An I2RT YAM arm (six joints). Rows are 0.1 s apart.
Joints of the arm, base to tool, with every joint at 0 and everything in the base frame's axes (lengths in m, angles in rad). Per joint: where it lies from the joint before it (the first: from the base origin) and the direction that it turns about. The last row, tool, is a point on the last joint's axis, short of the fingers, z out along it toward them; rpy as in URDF.
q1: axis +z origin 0 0 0.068
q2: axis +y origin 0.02 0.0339 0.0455
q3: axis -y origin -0.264 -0.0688 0
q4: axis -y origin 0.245 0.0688 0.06
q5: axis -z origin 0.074 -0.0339 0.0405
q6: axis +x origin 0.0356 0 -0.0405
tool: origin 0 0 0 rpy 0 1.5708 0
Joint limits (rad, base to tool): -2.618..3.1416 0..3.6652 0..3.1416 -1.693..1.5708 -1.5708..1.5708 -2.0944..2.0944
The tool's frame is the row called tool.
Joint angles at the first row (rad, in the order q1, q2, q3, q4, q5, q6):
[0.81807 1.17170 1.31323 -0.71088 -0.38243 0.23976]
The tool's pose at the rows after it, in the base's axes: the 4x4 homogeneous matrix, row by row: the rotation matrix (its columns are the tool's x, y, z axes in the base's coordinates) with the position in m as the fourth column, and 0 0 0 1 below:
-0.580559 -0.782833 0.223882 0.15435; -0.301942 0.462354 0.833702 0.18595; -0.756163 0.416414 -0.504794 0.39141; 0 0 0 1
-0.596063 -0.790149 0.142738 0.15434; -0.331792 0.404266 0.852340 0.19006; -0.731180 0.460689 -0.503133 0.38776; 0 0 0 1
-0.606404 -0.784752 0.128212 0.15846; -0.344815 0.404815 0.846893 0.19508; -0.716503 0.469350 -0.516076 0.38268; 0 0 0 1
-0.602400 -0.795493 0.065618 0.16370; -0.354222 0.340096 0.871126 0.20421; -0.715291 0.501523 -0.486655 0.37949; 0 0 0 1
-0.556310 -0.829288 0.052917 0.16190; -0.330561 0.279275 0.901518 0.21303; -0.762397 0.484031 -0.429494 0.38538; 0 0 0 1
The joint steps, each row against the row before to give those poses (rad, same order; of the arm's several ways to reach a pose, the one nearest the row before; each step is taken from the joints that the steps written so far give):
[0.00000 0.00268 -0.00039 -0.01295 -0.03625 0.00037]
[0.00116 0.01639 -0.00001 -0.00802 -0.07932 0.00002]
[0.00077 0.02366 0.00001 0.00267 -0.00725 0.00000]
[0.00075 0.03243 0.00001 0.04349 -0.07210 0.00000]
[0.02593 0.00534 0.00001 0.08123 -0.01413 0.00037]

